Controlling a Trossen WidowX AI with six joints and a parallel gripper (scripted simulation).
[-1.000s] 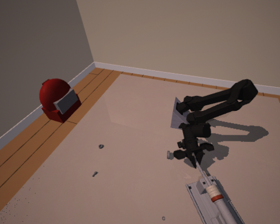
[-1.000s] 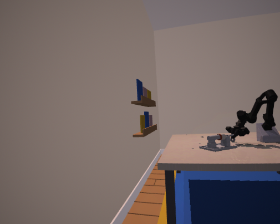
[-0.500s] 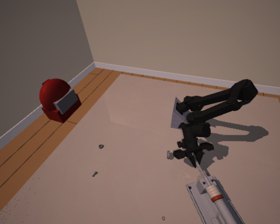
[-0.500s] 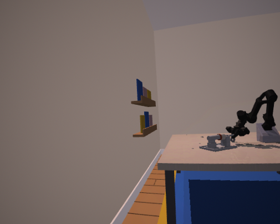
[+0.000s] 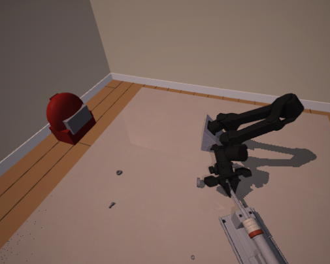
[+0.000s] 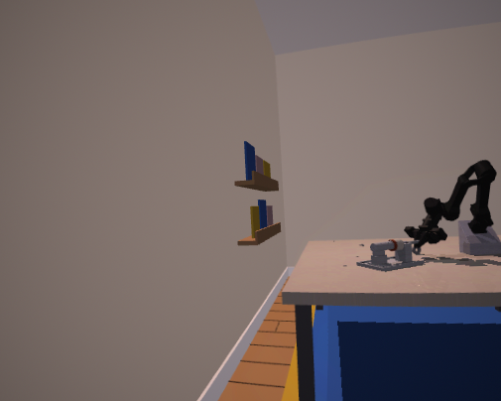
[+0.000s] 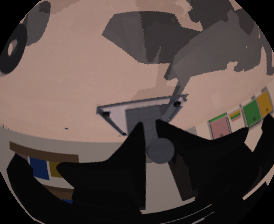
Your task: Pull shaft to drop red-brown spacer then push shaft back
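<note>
My gripper tip is 60 mm short of the thin grey shaft, 40 mm to the right of it and 30 mm below it. From my gripper tip the other things lie so: grey cylinder: 50 mm behind, 140 mm to the right, 30 mm below; red-brown spacer: 130 mm ahead, 70 mm to the left, 20 mm above; cream spacer: 100 mm ahead, 60 mm to the left, 20 mm above.
</note>
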